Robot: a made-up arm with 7 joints.
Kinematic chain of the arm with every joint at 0, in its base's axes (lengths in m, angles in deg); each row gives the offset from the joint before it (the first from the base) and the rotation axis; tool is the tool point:
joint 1: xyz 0 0 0.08 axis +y
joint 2: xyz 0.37 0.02 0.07 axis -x
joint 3: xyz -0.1 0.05 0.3 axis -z
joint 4: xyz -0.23 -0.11 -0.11 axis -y
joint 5: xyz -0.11 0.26 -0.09 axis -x
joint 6: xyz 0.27 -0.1 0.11 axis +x
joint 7: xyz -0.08 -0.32 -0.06 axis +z
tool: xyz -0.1 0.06 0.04
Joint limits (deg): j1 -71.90..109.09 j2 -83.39..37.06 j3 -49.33..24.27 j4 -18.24..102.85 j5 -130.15..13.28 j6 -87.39..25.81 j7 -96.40..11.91
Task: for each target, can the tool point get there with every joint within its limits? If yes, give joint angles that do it. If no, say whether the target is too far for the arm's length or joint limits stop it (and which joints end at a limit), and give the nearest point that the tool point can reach.
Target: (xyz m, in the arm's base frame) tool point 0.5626 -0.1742 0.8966
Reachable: no: joint limits stop it (at a limit: joint 3, joint 4, joint 5, joint 7) | nearest point 0.4239 -0.1213 0.6952 | short by 0.250 m
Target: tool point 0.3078 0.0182 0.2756
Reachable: yes | joints -13.19 -36.45 -34.90 47.43 -55.96 10.42 -58.56
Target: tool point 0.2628 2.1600 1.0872
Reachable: no: too far | nearest point 0.1146 0.5561 0.5193 | short by 1.708 m
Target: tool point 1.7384 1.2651 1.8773
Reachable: no: too far | nearest point 0.4785 0.3248 0.5748 | short by 2.042 m
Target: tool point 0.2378 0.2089 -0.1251
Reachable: yes | joints 55.84 -62.38 1.28 35.69 -101.39 -19.72 -20.67
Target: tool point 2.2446 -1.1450 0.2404
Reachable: no: too far | nearest point 0.6811 -0.2951 0.1287 | short by 1.783 m
